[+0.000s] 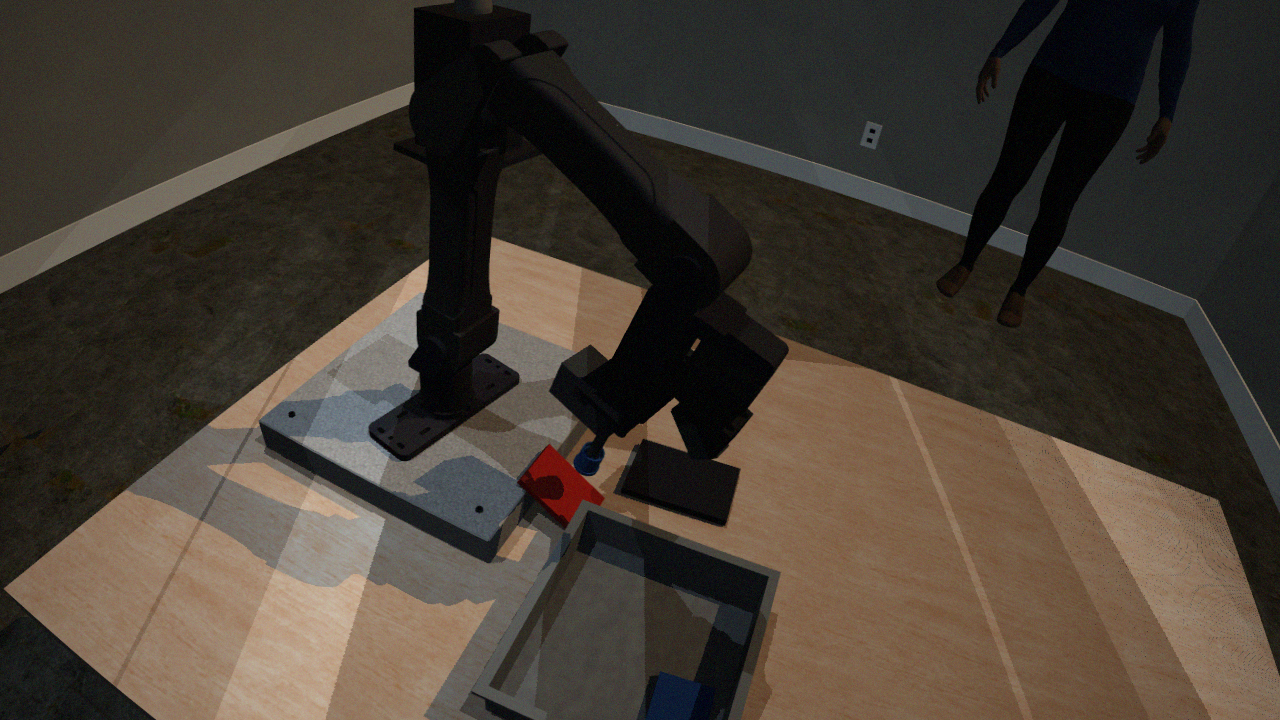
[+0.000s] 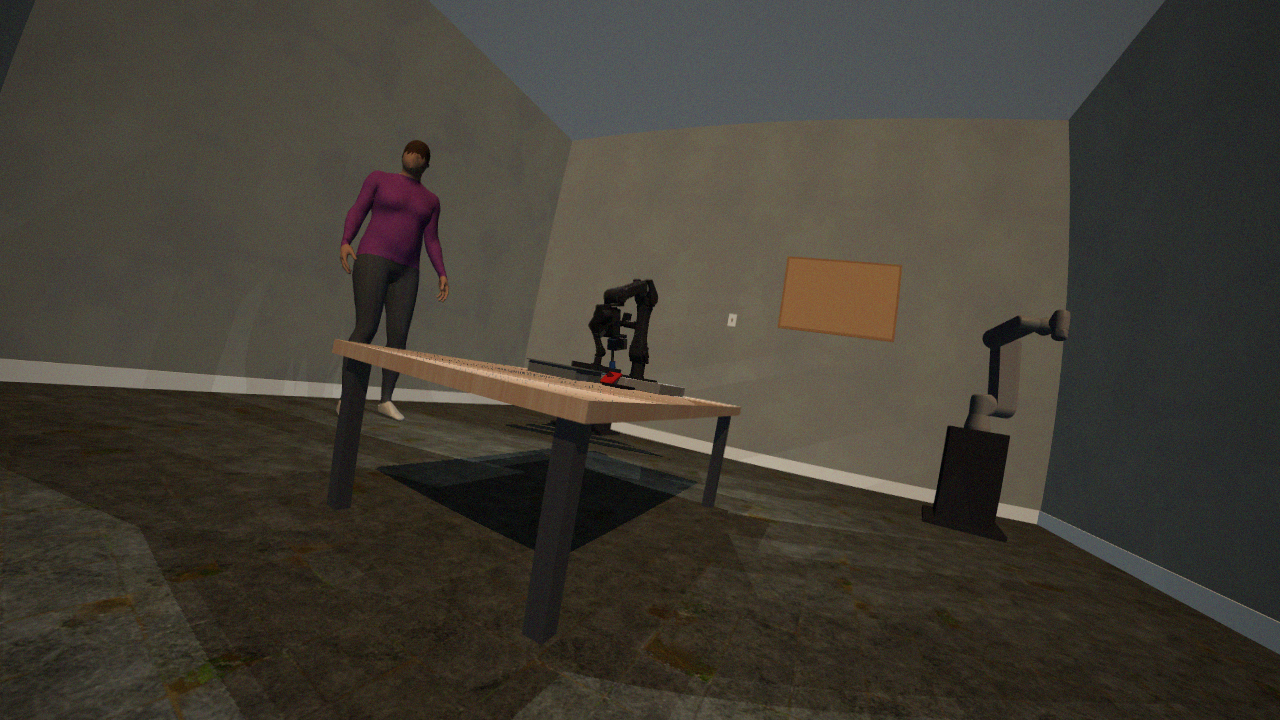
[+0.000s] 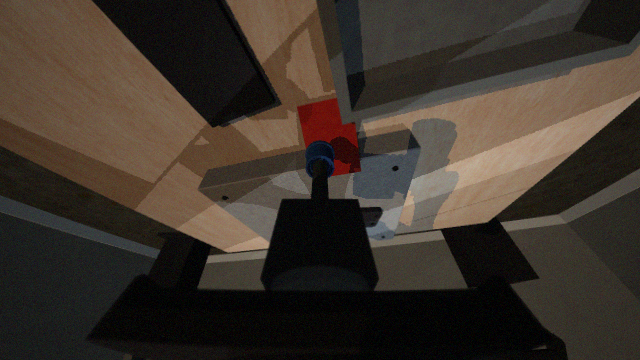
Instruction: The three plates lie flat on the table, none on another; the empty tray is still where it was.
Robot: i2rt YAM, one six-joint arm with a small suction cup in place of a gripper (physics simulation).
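Frame: origin at the arm's base, x ahead, y left, z up, level; centimetres.
Seen in the pictures: hand, tool point: (image 1: 585, 464) (image 2: 612, 367) (image 3: 320, 154); arm's base, link origin: (image 1: 447, 406) (image 2: 636, 379).
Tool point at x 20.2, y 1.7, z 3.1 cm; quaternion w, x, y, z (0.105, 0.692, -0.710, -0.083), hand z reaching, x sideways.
Offsets run from my tool point to a thing's top centre. "*": to the spot under its first point. Level surfaces: height alone.
My suction cup (image 1: 588, 459) (image 2: 612, 365) (image 3: 320, 159) is blue, bare and off. It hangs slightly above the red plate {dy -1.4, dx -1.8, dz -1.7 cm} (image 1: 578, 491) (image 2: 610, 377) (image 3: 319, 119), with a gap and its shadow on the plate. The red plate is tilted, one end up against the grey base slab's edge, the other low beside the tray's corner. The black plate {dy +11.3, dx +7.1, dz -6.4 cm} (image 1: 682, 483) (image 3: 195, 55) lies flat on the table, apart from the red one. The grey tray {dy -11.4, dx +15.7, dz -2.4 cm} (image 1: 680, 559) (image 3: 450, 70) stands in front. A blue block-like piece {* dy -13.2, dx +21.8, dz -6.2 cm} (image 1: 677, 696) shows partly inside it; whether this is a plate I cannot tell.
The grey base slab (image 1: 447, 492) (image 3: 380, 180) bears the arm and borders the red plate. The tray's walls stand up close to the red plate. The wooden table {dz -7.4 cm} (image 1: 859, 537) (image 2: 501, 380) extends right of the black plate. People stand beyond the table.
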